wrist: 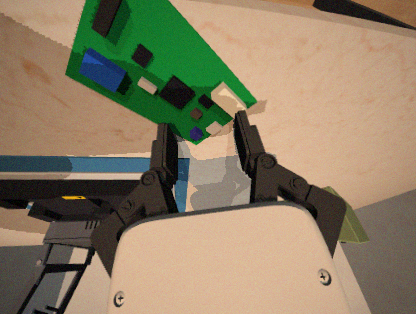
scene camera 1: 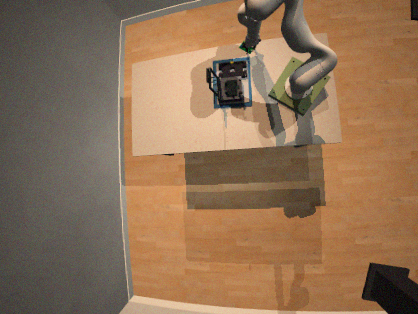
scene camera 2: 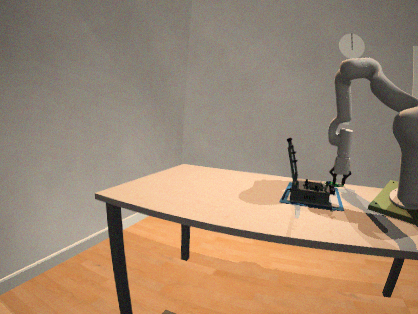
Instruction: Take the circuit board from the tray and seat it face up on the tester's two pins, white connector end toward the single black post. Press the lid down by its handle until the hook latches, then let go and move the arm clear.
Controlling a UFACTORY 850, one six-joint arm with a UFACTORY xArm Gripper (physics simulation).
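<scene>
The green circuit board (scene camera 1: 246, 47) (scene camera 2: 336, 184) (wrist: 165, 55) is beside the blue frame, component side toward the wrist camera. Its white connector (wrist: 229, 97) is at the end near my fingers. My gripper (scene camera 1: 252, 48) (scene camera 2: 341, 183) (wrist: 203, 128) is partly open, with the board's near corner between and beyond its fingertips in the wrist view. Whether a finger touches the board is unclear. The black tester (scene camera 1: 231, 89) (scene camera 2: 311, 194) stands inside the blue frame (scene camera 1: 215, 97) (scene camera 2: 285, 195) (wrist: 30, 164). Its lid (scene camera 1: 210, 77) (scene camera 2: 293, 162) is raised. The tester's pins, post and hook are too small to tell.
The robot's base stands on a green plate (scene camera 1: 280, 92) (scene camera 2: 380, 202) (wrist: 352, 227) to the right of the tester on the pale table (scene camera 1: 165, 100) (scene camera 2: 200, 195) (wrist: 320, 125). The upright lid is an obstacle on the tester's left. The board is near the table's back edge.
</scene>
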